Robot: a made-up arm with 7 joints.
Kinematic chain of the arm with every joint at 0, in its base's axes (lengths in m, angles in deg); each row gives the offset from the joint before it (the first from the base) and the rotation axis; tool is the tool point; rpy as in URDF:
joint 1: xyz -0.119 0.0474 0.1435 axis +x
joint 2: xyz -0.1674 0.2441 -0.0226 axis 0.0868 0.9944 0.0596
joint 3: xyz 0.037 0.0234 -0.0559 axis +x
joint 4: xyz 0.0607 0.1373 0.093 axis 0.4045 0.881 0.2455
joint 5: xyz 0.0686 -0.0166 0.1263 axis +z
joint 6: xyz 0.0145 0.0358 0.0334 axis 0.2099 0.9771 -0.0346
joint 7: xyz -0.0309 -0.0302 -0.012 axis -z
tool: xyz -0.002 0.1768 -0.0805 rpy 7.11 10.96 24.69
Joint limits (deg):
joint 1: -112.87..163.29
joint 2: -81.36..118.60
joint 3: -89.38..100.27
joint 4: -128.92..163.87
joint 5: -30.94..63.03
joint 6: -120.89..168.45
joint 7: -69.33..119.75
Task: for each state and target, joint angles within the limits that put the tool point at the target. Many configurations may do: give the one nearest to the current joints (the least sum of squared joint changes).
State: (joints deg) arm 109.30 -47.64 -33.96 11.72 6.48 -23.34 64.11
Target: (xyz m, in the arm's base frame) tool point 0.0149 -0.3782 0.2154
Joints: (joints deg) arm 142.45 -47.22 -35.55 29.51 -18.24 -15.44 87.27
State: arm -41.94 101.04 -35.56 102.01 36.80 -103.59 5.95
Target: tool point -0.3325 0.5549 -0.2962
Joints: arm -23.45 96.00 -24.12 99.48 43.55 -99.17 1.59
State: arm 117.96 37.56 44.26 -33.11 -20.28 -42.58 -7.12
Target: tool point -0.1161 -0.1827 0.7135
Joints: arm 124.97 55.08 -13.46 -32.56 -3.99 -39.71 4.56
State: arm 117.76 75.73 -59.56 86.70 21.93 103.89 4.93
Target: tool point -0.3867 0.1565 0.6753
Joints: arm 104.83 90.80 -75.04 113.80 51.23 98.67 34.45
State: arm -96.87 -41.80 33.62 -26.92 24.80 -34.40 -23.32
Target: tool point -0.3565 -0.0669 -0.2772
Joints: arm -112.87 -56.28 28.30 -24.74 32.92 -15.85 -28.24
